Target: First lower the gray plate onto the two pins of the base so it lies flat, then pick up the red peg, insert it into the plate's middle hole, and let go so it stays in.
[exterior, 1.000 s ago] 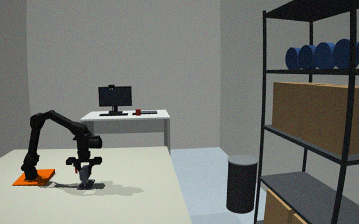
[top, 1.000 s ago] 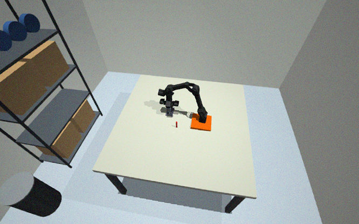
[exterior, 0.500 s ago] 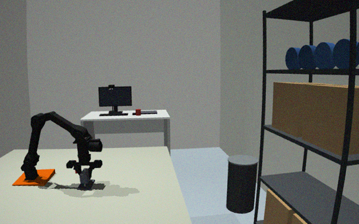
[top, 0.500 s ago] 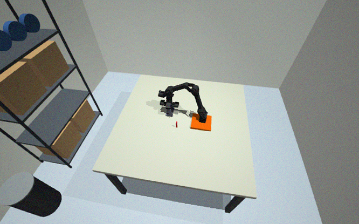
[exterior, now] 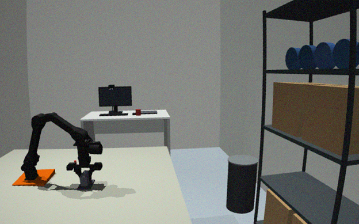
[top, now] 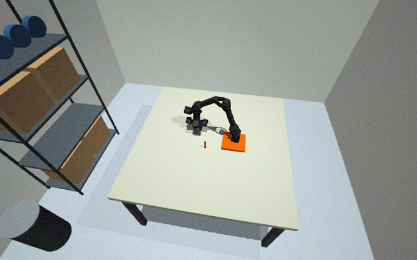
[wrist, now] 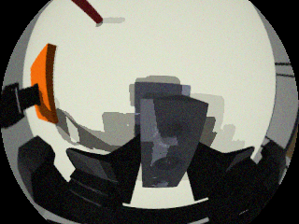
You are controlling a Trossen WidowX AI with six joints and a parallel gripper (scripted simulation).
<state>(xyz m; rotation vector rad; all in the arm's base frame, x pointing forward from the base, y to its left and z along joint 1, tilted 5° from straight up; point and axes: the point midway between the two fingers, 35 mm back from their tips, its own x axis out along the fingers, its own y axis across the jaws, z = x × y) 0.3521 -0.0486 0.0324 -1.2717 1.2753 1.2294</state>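
My gripper tip is 2 cm above the dark base. Also, from my gripper tip: red peg: 12 cm behind, 18 cm to the left, 2 cm above; gray plate: 3 cm above.
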